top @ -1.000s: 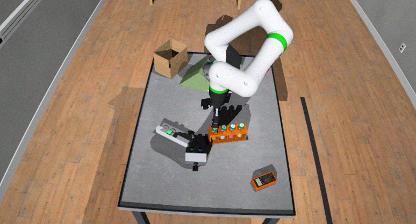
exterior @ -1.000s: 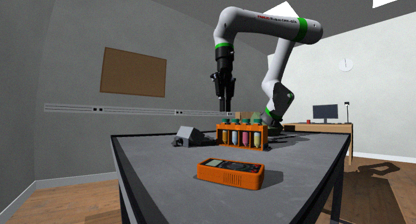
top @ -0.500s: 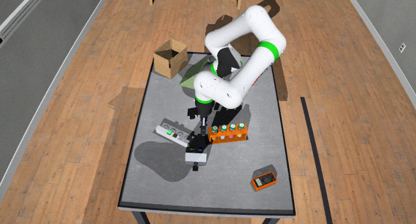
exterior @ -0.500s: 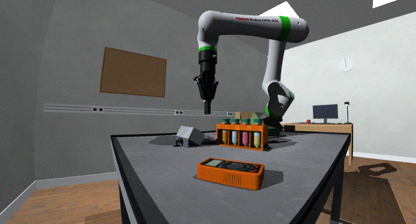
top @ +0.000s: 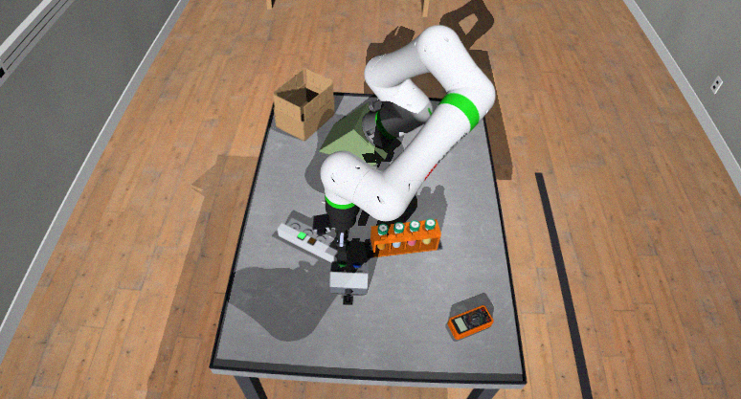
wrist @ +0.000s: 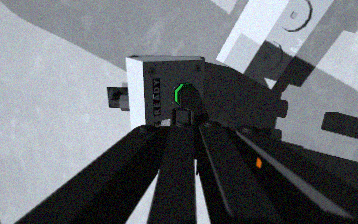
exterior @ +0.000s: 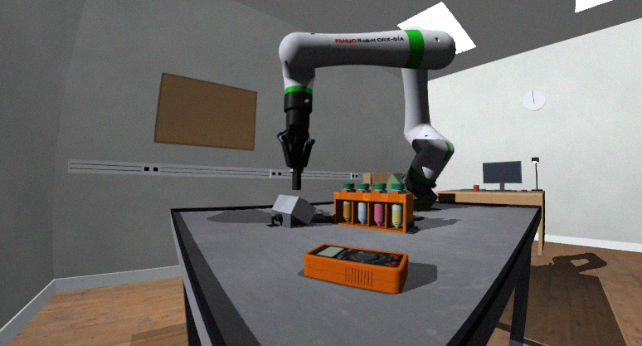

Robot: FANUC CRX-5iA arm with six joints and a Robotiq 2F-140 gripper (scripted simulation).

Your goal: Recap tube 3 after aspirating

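The key housing is 20 mm ahead of my hand, 20 mm to the left of it and 80 mm below it.
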